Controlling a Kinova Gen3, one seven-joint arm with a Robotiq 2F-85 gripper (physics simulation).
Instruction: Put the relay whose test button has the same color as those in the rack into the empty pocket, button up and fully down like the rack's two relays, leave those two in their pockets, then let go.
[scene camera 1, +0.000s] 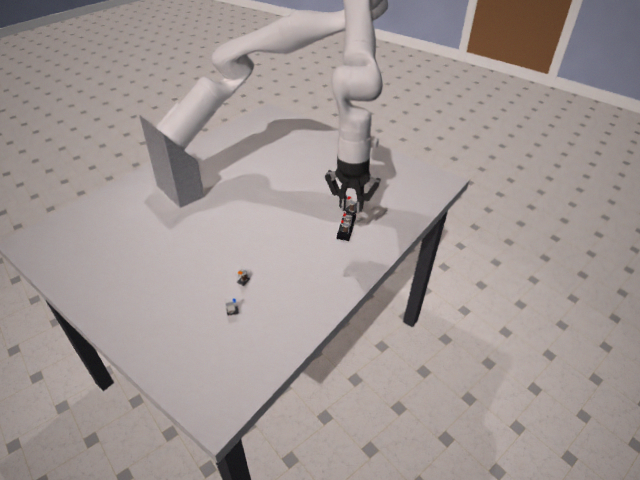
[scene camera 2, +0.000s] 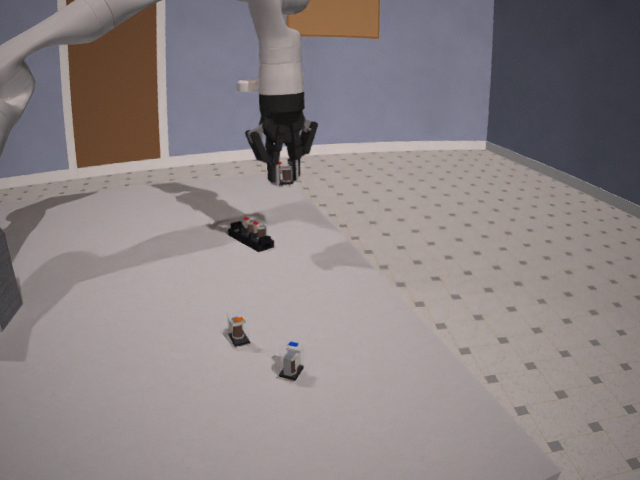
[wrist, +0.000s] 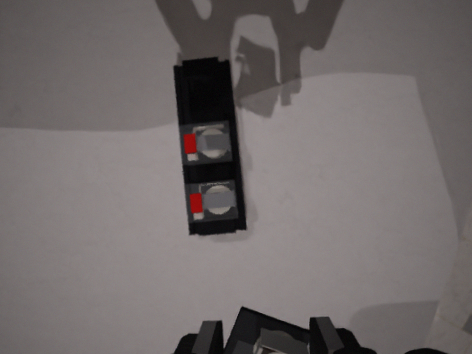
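Observation:
My gripper is shut on the red-button relay, held upright in the air, button up. In the wrist view its base is turned relative to the rack and its button is out of sight. The black rack lies on the table, beyond the gripper in the wrist view. Two red-button relays sit in its near and middle pockets; the empty pocket is at the far end there, partly shadowed.
A relay with an orange button and one with a blue button stand on the table, well apart from the rack. The table's edge runs to the right of the rack in both scene views.

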